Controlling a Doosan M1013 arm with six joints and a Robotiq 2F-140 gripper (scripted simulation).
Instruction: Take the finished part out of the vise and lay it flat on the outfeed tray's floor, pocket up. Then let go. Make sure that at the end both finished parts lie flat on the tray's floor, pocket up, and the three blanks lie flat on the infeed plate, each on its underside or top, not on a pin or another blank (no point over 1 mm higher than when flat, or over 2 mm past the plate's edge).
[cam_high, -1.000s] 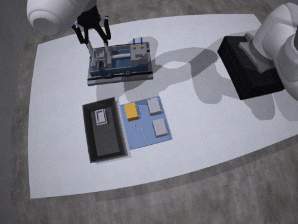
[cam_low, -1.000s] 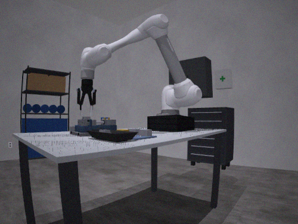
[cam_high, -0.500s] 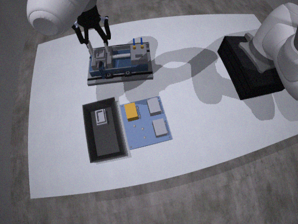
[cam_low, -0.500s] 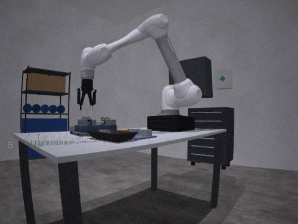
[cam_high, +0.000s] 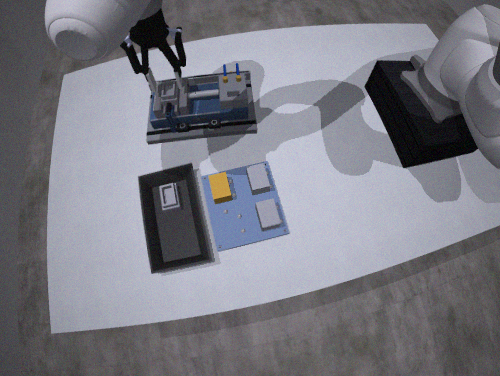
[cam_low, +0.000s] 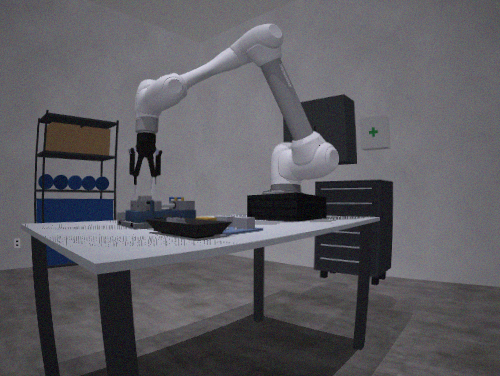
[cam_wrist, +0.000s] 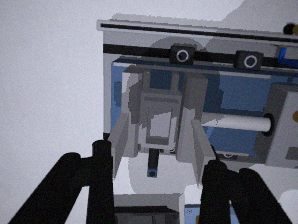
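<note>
Right now my hand is 11 cm above the vise, 6 cm past it and 2 cm to the right of it. From my hand the other things lie so: blue plate: 32 cm to the left, 15 cm below, 8 cm behind; then yellow block: 27 cm to the left, 13 cm below, 4 cm behind.
</note>
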